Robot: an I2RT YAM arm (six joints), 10 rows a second.
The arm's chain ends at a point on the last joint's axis. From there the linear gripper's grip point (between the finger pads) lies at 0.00 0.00 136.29 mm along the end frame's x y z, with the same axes.
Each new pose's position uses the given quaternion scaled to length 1; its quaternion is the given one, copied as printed.
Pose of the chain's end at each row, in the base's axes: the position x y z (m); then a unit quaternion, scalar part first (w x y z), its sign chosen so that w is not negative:
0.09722, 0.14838, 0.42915, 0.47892, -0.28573, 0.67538, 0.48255
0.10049, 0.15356, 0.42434, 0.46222, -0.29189, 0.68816, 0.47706
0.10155, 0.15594, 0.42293, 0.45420, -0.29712, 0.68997, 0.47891
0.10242, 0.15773, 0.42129, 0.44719, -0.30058, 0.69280, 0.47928
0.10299, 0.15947, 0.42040, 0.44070, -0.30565, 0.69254, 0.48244
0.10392, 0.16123, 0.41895, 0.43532, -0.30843, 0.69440, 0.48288
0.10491, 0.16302, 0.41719, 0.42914, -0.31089, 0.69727, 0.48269
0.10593, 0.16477, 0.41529, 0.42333, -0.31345, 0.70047, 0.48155
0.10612, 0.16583, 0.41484, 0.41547, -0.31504, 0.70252, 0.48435
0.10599, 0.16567, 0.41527, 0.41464, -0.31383, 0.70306, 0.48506
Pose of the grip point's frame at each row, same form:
0.14780, 0.27452, 0.41885, 0.47892, -0.28573, 0.67538, 0.48255
0.14924, 0.27982, 0.40832, 0.46222, -0.29189, 0.68816, 0.47706
0.14819, 0.28280, 0.40539, 0.45420, -0.29712, 0.68997, 0.47891
0.14760, 0.28488, 0.40212, 0.44719, -0.30058, 0.69280, 0.47928
0.14599, 0.28726, 0.40049, 0.44070, -0.30565, 0.69254, 0.48244
0.14572, 0.28923, 0.39787, 0.43532, -0.30843, 0.69440, 0.48288
0.14557, 0.29113, 0.39461, 0.42914, -0.31089, 0.69727, 0.48269
0.14561, 0.29288, 0.39106, 0.42333, -0.31345, 0.70047, 0.48155
0.14409, 0.29426, 0.38955, 0.41547, -0.31504, 0.70252, 0.48435
0.14396, 0.29410, 0.38998, 0.41464, -0.31383, 0.70306, 0.48506

